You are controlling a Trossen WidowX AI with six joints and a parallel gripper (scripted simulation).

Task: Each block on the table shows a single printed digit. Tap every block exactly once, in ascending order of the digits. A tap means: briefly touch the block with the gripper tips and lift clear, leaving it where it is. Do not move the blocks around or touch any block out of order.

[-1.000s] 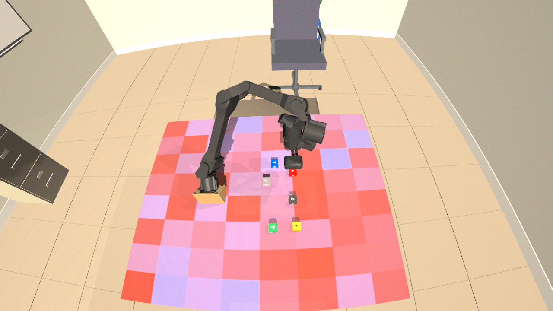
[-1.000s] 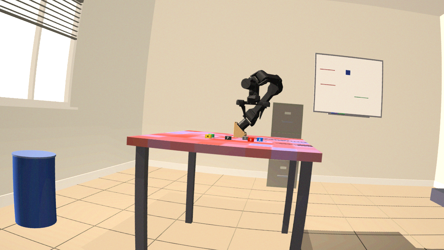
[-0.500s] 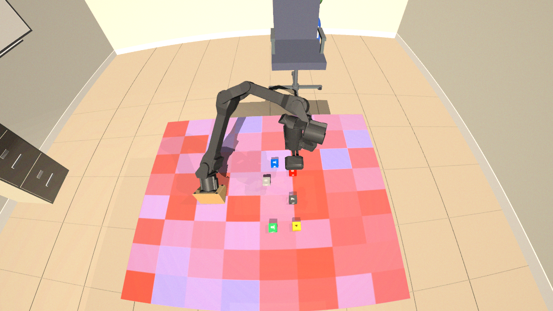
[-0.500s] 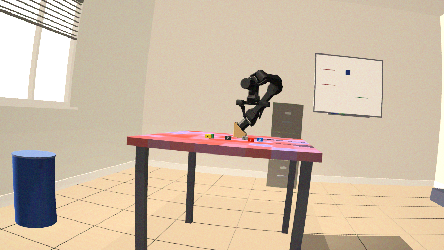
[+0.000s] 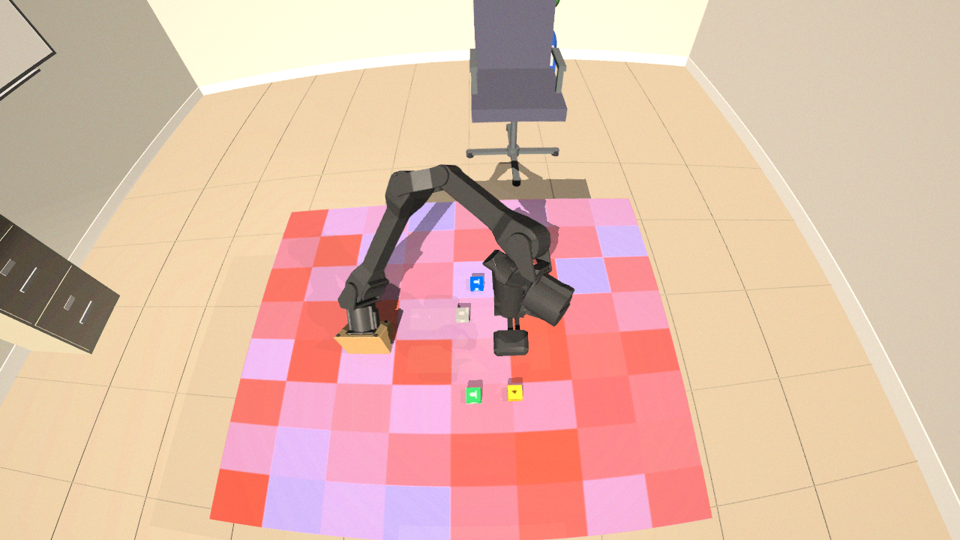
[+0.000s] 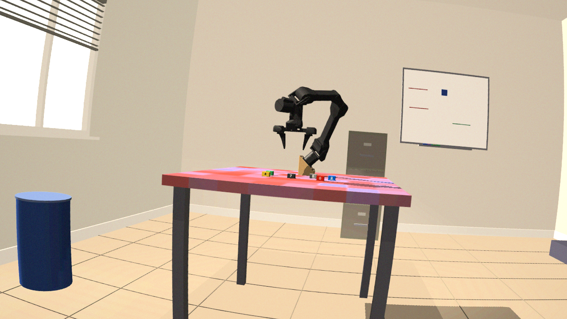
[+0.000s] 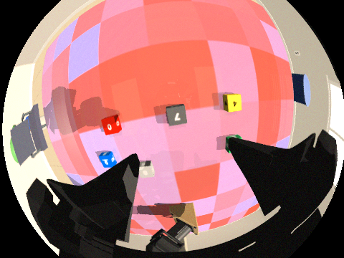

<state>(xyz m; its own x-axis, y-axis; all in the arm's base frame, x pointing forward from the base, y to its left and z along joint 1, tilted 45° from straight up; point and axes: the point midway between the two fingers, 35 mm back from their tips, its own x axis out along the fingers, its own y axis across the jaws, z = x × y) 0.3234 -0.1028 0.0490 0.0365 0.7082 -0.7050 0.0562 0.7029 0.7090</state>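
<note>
The red block lies 2 cm ahead of my gripper tip, 13 cm to the left of it and 12 cm below it. From my gripper tip the other things lie so: black block 1 cm ahead, 12 cm below; then yellow block 1 cm ahead, 11 cm to the right, 12 cm below; then green block 8 cm behind, 11 cm to the right, 12 cm below.
</note>
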